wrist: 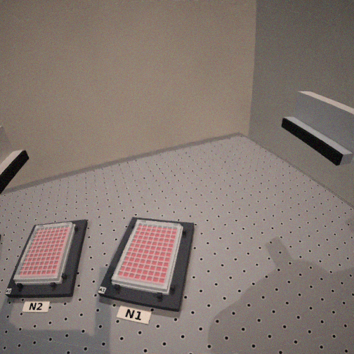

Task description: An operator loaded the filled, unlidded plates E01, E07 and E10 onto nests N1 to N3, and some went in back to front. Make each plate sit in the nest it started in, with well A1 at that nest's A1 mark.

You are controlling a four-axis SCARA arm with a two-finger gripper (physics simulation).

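Note:
My gripper (155,118) is open, with its two dark-padded fingers far apart at the left and right of the wrist view and nothing between them. Below and beyond it, a plate with pink-filled wells (150,254) sits flat in the dark nest N1 (183,265). A second pink-filled plate (45,252) sits flat in the dark nest N2 (76,257), to the left. Each nest has a small white A1 mark at its lower-left corner in this view. The plate codes and the wells' lettering cannot be read. Nest N3 cannot be made out.
The nests stand on a grey perforated table (240,220). Name labels N1 (133,314) and N2 (36,307) lie in front of them. Walls (130,80) rise behind the table and at the right. A dark sliver shows at the left edge. Shadows fall on the table at the lower right.

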